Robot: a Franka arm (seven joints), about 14 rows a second.
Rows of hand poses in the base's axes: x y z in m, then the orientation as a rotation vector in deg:
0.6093, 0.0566, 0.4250, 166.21, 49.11, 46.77
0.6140, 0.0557, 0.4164, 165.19, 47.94, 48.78
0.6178, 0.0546, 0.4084, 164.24, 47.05, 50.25
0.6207, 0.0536, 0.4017, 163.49, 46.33, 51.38
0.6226, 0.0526, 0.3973, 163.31, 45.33, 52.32
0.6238, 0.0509, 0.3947, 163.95, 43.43, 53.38
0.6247, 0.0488, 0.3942, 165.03, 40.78, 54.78
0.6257, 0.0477, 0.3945, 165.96, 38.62, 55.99
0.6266, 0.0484, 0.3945, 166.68, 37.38, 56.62
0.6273, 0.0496, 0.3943, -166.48, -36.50, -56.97
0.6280, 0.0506, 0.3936, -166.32, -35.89, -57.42
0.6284, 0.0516, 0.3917, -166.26, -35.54, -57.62
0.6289, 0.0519, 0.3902, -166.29, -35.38, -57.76
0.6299, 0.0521, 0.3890, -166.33, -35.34, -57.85
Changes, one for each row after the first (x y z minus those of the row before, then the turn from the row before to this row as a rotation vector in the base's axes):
0.0047, -0.0009, -0.0086, -0.12, -1.56, -0.70
0.0038, -0.0011, -0.0080, -0.24, -1.23, -0.55
0.0029, -0.0010, -0.0067, -0.19, -0.96, -0.44
0.0019, -0.0010, -0.0044, 0.21, -0.65, -0.59
0.0012, -0.0017, -0.0026, 0.94, -0.43, -1.09
0.0009, -0.0021, -0.0005, 1.47, -0.46, -1.48
0.0010, -0.0011, 0.0003, 1.30, -0.38, -1.17
0.0009, 0.0007, 0.0000, 0.89, -0.10, -0.64
0.0007, 0.0012, -0.0002, 0.54, -0.18, -0.39
0.0007, 0.0010, -0.0007, 0.30, -0.27, -0.30
0.0004, 0.0010, -0.0019, 0.15, -0.12, -0.18
0.0005, 0.0003, -0.0015, 0.01, -0.08, -0.11
0.0010, 0.0002, -0.0012, -0.03, -0.06, -0.05

